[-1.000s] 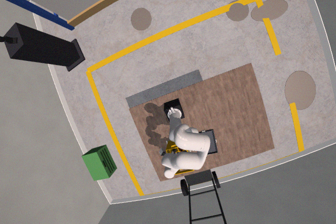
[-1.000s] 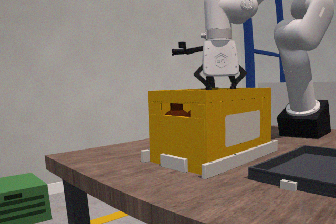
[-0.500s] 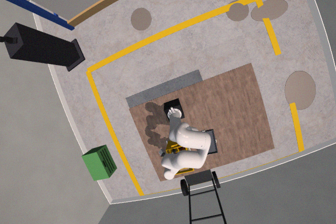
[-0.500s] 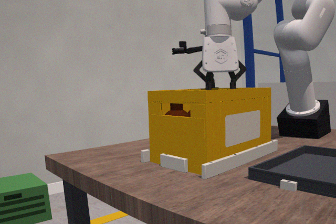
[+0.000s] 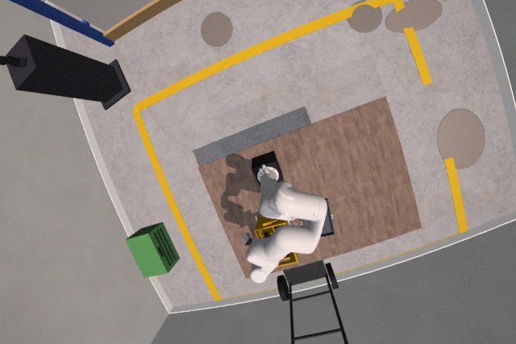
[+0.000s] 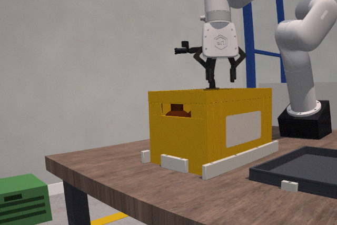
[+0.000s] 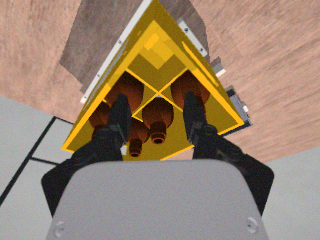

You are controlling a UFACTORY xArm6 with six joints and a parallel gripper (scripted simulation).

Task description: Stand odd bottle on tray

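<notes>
The yellow crate lies 130 mm below my hand, 90 mm ahead of it and 30 mm to the left of it. Also, from my hand: dark tray (310 mm to the left, 200 mm below, 120 mm ahead).
</notes>
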